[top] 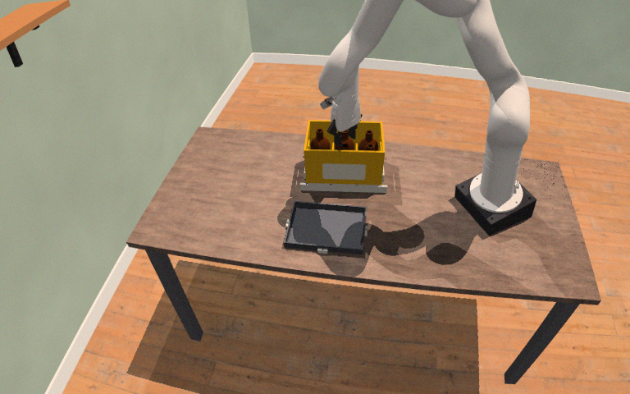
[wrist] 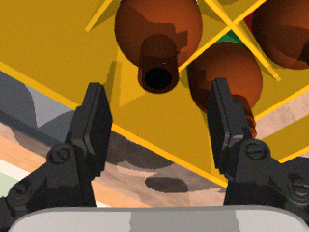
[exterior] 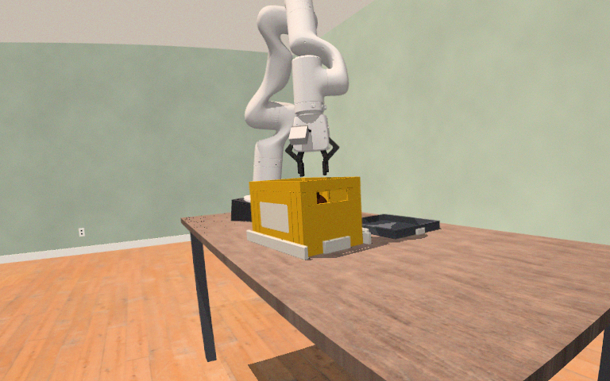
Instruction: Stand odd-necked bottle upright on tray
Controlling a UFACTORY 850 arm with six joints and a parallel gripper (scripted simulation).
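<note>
The yellow crate is 40 mm to the right of my hand and 120 mm below it. Also, from my hand: dark tray: 50 mm ahead, 240 mm to the left, 190 mm below.
</note>
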